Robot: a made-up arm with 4 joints. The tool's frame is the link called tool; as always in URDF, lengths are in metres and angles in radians.
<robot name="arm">
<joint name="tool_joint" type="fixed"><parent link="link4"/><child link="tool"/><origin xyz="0.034 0.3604 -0.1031" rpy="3.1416 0 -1.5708"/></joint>
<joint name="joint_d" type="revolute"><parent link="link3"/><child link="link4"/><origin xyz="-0.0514 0.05 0.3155" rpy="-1.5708 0 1.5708"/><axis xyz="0 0 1"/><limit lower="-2.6" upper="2.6" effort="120" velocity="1.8"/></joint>
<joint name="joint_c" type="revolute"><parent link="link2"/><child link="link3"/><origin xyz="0.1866 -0.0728 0.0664" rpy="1.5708 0 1.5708"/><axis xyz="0 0 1"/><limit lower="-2.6" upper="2.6" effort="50" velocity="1.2"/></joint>
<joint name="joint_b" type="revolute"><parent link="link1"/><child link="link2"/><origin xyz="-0.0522 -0.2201 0.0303"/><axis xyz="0 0 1"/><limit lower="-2.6" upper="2.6" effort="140" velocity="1.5"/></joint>
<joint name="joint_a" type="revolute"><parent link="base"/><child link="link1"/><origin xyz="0 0 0.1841" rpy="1.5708 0 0"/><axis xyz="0 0 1"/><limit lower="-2.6" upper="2.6" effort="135" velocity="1.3"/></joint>
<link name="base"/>
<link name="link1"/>
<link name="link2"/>
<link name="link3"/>
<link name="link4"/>
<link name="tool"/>
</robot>
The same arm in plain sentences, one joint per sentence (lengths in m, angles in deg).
The arm has four revolute joints in a row. What follows holds with every joint at zero, and every direction is one of the base frame's.
The first joint sits 0.1841 m along +z from the base frame's origin and turns about -y, from -148.97 to 148.97 deg.
The second joint sits 0.0522 m along -x and 0.0303 m along -y and 0.2201 m along -z from the first joint and turns about -y, from -148.97 to 148.97 deg.
The third joint sits 0.1866 m along +x and 0.0664 m along -y and 0.0728 m along -z from the second joint and turns about +x, from -148.97 to 148.97 deg.
The fourth joint sits 0.3155 m along +x and 0.05 m along -y and 0.0514 m along -z from the third joint and turns about -z, from -148.97 to 148.97 deg.
The tool frame, which is the frame that the pose is given for, sits 0.3604 m along -x and 0.034 m along -y and 0.1031 m along +z from the fourth joint; its axes are the base frame's turned by roll 0, pitch 0 and yaw 0 deg (as in URDF: about the fixed x, then y, then z).

